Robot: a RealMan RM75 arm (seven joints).
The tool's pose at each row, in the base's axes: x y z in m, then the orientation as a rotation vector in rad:
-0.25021 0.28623 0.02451 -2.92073 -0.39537 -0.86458
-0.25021 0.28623 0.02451 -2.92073 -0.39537 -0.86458
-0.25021 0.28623 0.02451 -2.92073 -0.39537 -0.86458
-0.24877 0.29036 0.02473 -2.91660 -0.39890 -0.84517
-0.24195 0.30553 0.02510 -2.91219 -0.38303 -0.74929
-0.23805 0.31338 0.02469 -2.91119 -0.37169 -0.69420
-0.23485 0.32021 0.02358 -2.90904 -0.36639 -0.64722
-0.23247 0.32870 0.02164 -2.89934 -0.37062 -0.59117
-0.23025 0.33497 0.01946 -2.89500 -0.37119 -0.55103
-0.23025 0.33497 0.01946 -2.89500 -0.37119 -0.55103
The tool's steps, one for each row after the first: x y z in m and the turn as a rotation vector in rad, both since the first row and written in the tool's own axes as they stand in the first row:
0.00000 0.00000 0.00000 0.00000 0.00000 0.00000
0.00000 0.00000 0.00000 0.00000 0.00000 0.00000
0.00221 -0.00360 0.00115 0.01063 -0.01024 0.00035
0.01134 -0.01643 0.00653 0.04506 -0.06527 0.02073
0.01603 -0.02297 0.01001 0.06214 -0.09789 0.03338
0.01955 -0.02872 0.01357 0.07754 -0.12585 0.04135
0.02233 -0.03629 0.01763 0.10255 -0.15811 0.04493
0.02435 -0.04176 0.02150 0.11736 -0.18212 0.04849
0.02435 -0.04176 0.02150 0.11736 -0.18212 0.04849

